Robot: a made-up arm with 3 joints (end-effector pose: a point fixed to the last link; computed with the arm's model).
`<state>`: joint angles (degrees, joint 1 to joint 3).
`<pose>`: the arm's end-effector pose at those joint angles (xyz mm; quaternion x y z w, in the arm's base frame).
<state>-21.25 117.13 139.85</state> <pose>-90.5 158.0 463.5 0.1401 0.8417 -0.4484 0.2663</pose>
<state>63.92 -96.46 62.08</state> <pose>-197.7 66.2 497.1 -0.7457 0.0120 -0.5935 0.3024</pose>
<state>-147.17 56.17 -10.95</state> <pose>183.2 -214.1 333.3 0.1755 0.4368 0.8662 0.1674</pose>
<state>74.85 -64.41 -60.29</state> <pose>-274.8 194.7 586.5 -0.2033 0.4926 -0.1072 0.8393</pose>
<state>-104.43 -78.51 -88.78</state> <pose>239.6 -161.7 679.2 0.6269 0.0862 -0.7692 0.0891</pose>
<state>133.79 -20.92 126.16</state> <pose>-61.1 108.2 369.3 0.1811 -0.0121 0.7536 0.6318</pose>
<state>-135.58 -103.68 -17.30</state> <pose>281.3 -104.2 611.1 -0.4033 -0.6750 0.6006 0.1449</pose>
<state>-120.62 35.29 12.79</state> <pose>74.1 -238.9 340.5 0.1199 0.2784 0.7701 0.5613</pose>
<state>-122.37 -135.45 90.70</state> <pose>126.1 -22.7 600.6 0.2634 -0.8871 0.1034 0.3647</pose>
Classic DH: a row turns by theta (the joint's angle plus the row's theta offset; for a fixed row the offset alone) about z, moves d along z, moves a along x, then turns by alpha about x. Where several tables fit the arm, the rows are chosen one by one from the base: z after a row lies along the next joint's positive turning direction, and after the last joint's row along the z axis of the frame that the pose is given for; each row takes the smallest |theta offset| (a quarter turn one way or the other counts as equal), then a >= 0, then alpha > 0; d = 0 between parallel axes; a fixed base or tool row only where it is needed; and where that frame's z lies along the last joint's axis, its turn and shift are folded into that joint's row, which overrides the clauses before.
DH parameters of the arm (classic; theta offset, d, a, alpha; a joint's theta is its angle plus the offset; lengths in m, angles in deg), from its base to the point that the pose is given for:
base (fixed): 0 0 0 180
joint 1: -90 -0.484 0.001 -90
joint 2: 0 -0.151 -0.122 90
joint 3: -59.97 0 0.1259 180
tool (fixed): -149.97 -0.15 0 0

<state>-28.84 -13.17 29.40</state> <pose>-166.0 -144.4 341.0 -0.1002 -0.0558 -0.0049 0.9934</pose>
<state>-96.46 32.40 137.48</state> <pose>1.8 -28.1 306.6 -0.1265 0.2486 -0.3365 0.8994</pose>
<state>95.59 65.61 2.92</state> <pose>140.0 244.2 373.3 0.3741 -0.3919 -0.6368 0.5486</pose>
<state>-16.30 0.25 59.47</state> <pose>-147.5 -37.4 334.0 0.0017 0.0013 -0.3679 0.9299</pose>
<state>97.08 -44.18 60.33</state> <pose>-81.5 161.5 373.7 -0.3569 0.1185 -0.9086 0.1815</pose>
